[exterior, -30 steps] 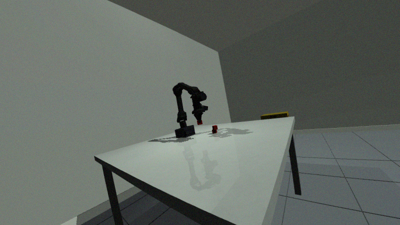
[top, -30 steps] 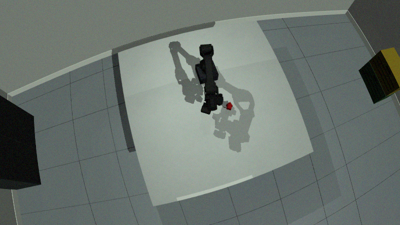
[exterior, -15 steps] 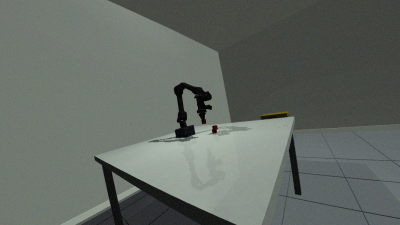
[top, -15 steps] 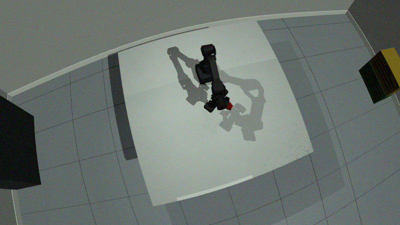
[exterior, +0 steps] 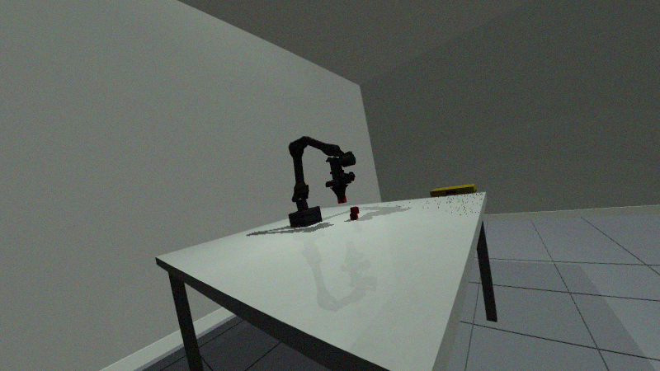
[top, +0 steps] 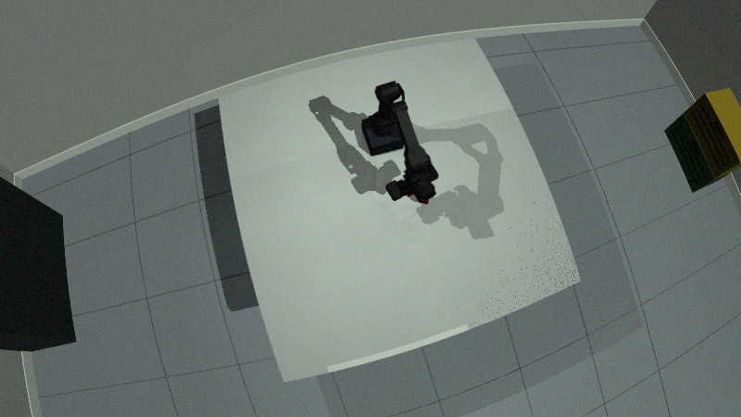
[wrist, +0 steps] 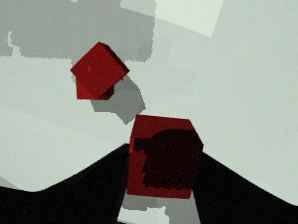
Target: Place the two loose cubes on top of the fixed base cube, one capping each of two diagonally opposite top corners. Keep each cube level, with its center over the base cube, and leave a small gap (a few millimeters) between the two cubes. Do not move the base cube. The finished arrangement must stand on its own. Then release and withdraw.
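Now: gripper tip 2 cm short of the red cube, 6 cm to the right of it and 7 cm above it.
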